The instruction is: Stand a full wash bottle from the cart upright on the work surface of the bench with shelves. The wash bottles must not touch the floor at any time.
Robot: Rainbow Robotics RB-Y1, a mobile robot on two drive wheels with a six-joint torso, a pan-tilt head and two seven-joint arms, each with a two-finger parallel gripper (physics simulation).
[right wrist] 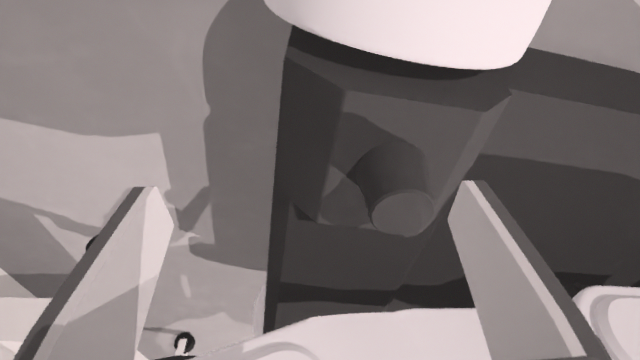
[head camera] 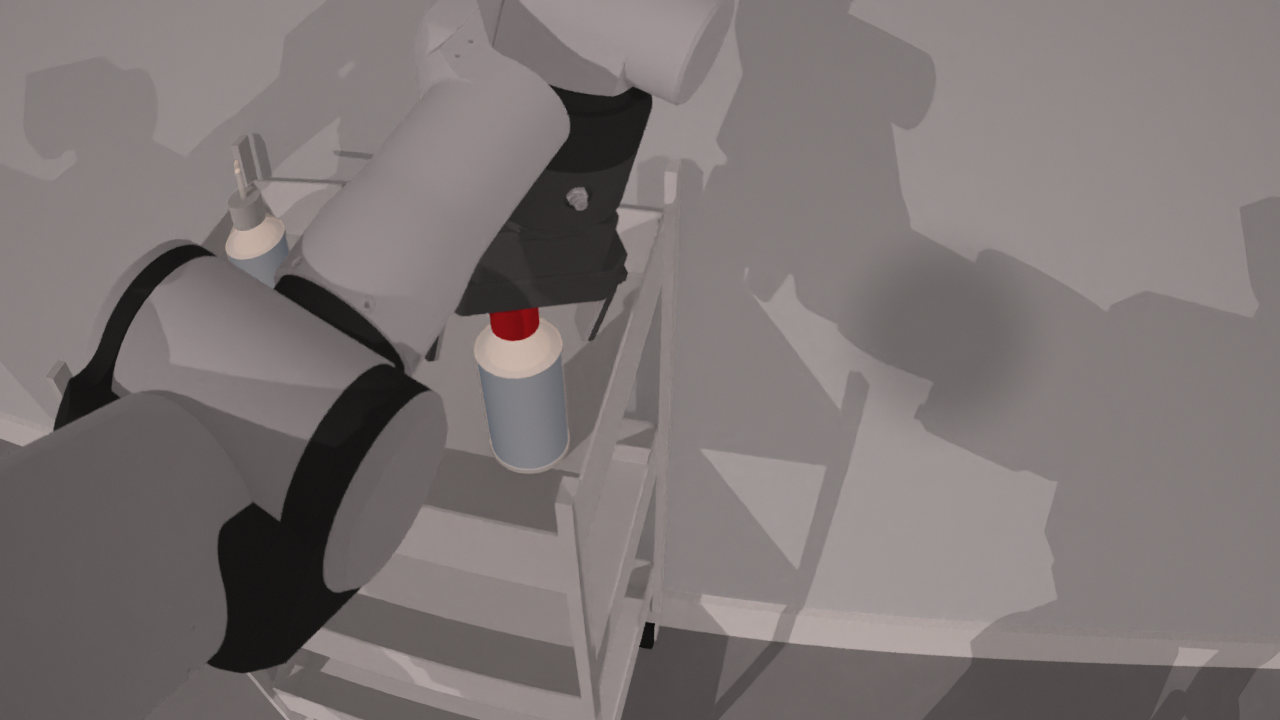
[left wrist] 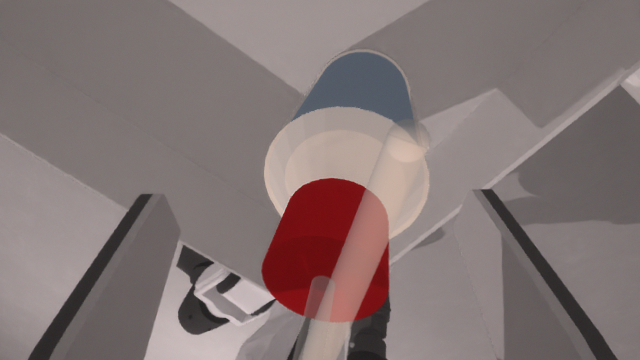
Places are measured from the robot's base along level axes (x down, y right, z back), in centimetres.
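Where they show: left gripper, between the fingertips: [head camera: 507, 340] [left wrist: 318, 210]; right gripper, between the fingertips: [right wrist: 310, 203].
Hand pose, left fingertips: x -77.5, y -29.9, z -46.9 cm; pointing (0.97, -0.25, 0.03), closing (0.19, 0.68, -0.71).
Observation:
After its pixels a point has its place.
A wash bottle with a red cap, pale shoulder and blue-grey body [head camera: 528, 416] {x -72.6, y -27.8, z -45.3 cm} [left wrist: 332, 215] {x -80.0, y -30.7, z -48.8 cm} stands upright on the top of the pale cart [head camera: 572, 537] {x -74.9, y -19.9, z -36.4 cm}. A second bottle with a grey cap [head camera: 256, 243] {x -77.3, y -56.3, z -48.1 cm} stands further left on the cart, partly hidden by my arm. My left gripper [head camera: 512, 348] {x -77.5, y -29.9, z -46.9 cm} [left wrist: 318, 210] {x -77.5, y -29.9, z -46.9 cm} is open and points down over the red-capped bottle. The cap lies between the two fingers in the left wrist view, and the fingers stand apart from it. My right gripper [right wrist: 310, 203] {x -29.2, y 22.1, z -5.6 cm} is open and empty, away from the bottles. The bench with shelves does not show clearly.
The cart's upright rear post [head camera: 667, 358] {x -57.1, y -27.3, z -68.6 cm} stands close to the right of my left gripper. Lower shelves show below the top. A pale wall with shadows is behind. Dark and white robot body parts [right wrist: 400, 270] {x -19.1, y 4.0, z 5.4 cm} show beyond my right fingers.

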